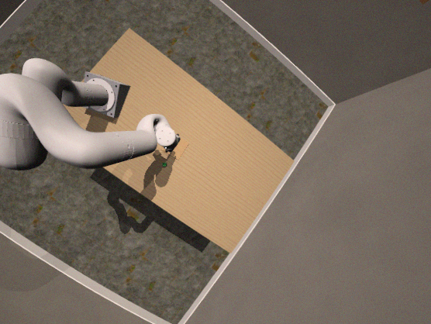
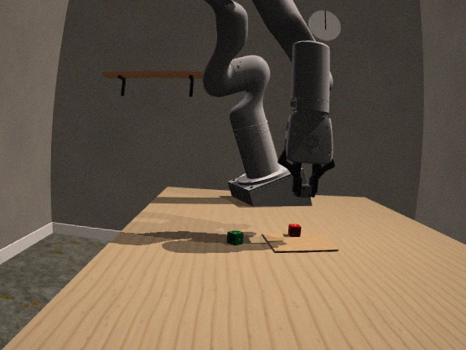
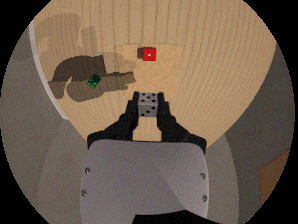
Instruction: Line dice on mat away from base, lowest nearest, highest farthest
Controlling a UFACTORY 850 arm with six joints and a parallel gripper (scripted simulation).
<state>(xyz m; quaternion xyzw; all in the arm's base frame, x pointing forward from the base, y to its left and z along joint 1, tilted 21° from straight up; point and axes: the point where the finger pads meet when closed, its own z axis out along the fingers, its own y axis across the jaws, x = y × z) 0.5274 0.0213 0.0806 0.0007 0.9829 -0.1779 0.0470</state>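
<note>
Right now the tan mat is 120 mm below my hand. The rest, counted from my hand: white die 10 mm below; then red die 110 mm below, 50 mm behind; then green die 140 mm to the right, 110 mm below, 10 mm ahead.
</note>
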